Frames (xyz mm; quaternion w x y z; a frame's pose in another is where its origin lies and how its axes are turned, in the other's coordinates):
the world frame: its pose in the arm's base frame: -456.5 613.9 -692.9 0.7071 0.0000 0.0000 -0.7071
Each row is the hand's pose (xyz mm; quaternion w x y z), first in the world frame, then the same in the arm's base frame.
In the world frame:
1: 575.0 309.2 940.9 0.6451 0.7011 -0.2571 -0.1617
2: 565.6 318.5 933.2 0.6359 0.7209 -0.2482 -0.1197
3: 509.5 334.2 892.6 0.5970 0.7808 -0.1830 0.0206
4: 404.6 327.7 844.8 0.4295 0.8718 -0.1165 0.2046
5: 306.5 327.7 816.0 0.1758 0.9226 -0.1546 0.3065
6: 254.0 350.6 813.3 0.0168 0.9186 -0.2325 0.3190
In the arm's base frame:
1: -147.3 38.9 248.0 0.3418 0.3140 -0.6776 -0.5705
2: -138.0 48.3 240.3 0.3650 0.3342 -0.6853 -0.5343
3: -122.3 104.4 199.7 0.4367 0.4227 -0.6815 -0.4076
4: -128.8 209.3 151.9 0.4484 0.5341 -0.6989 -0.1590
5: -128.8 307.4 123.1 0.3410 0.5431 -0.7617 0.0924
6: -105.9 359.9 120.4 0.2375 0.4852 -0.8140 0.2137

